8 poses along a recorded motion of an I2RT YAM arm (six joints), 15 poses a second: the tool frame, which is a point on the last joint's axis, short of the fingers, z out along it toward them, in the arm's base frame.
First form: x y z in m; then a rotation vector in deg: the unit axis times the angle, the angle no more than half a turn.
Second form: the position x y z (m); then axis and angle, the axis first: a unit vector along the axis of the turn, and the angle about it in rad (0 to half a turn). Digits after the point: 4 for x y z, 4 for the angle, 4 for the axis.
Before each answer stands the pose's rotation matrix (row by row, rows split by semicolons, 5 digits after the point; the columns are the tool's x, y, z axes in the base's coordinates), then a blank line. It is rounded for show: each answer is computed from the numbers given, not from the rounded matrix.
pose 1, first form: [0.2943, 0.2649, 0.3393, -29.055, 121.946, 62.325]
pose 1, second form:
-0.68995 -0.60543 0.39676; -0.03309 0.57393 0.81824; -0.72310 0.55142 -0.41601

[0.2943, 0.2649, 0.3393, -0.2075, 0.8711, 0.4452, 2.4434]
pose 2, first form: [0.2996, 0.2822, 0.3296, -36.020, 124.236, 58.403]
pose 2, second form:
-0.67210 -0.65082 0.35317; -0.14328 0.58224 0.80029; -0.72647 0.48727 -0.48457

[0.2996, 0.2822, 0.3296, -0.2538, 0.8754, 0.4115, 2.4771]
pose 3, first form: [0.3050, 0.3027, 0.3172, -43.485, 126.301, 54.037]
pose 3, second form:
-0.64513 -0.69871 0.30921; -0.25884 0.58061 0.77194; -0.71889 0.41797 -0.55543

[0.3050, 0.3027, 0.3172, -0.3018, 0.8765, 0.3750, 2.5149]
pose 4, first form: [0.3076, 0.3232, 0.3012, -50.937, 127.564, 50.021]
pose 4, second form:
-0.60852 -0.74714 0.26738; -0.36625 0.56334 0.74061; -0.70396 0.35275 -0.61644

[0.3076, 0.3232, 0.3012, -0.3484, 0.8726, 0.3422, 2.5514]
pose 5, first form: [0.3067, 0.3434, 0.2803, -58.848, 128.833, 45.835]
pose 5, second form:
-0.56596 -0.79411 0.22153; -0.47575 0.53404 0.69890; -0.67331 0.29016 -0.68005

[0.3067, 0.3434, 0.2803, -0.3953, 0.8654, 0.3079, 2.5982]
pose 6, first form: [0.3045, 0.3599, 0.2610, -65.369, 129.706, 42.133]
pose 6, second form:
-0.52600 -0.82973 0.18674; -0.56160 0.50375 0.65639; -0.63870 0.24038 -0.73095

[0.3045, 0.3599, 0.2610, -0.4322, 0.8576, 0.2786, 2.6395]
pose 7, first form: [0.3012, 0.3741, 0.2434, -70.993, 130.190, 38.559]
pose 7, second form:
-0.48640 -0.85856 0.16215; -0.63178 0.47379 0.61350; -0.60355 0.19596 -0.77287

[0.3012, 0.3741, 0.2434, -0.4633, 0.8497, 0.2517, 2.6742]
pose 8, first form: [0.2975, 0.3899, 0.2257, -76.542, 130.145, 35.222]
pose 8, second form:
-0.44189 -0.88601 0.14041; -0.69427 0.43689 0.57194; -0.56809 0.15525 -0.80819

[0.2975, 0.3899, 0.2257, -0.4937, 0.8394, 0.2272, 2.7059]
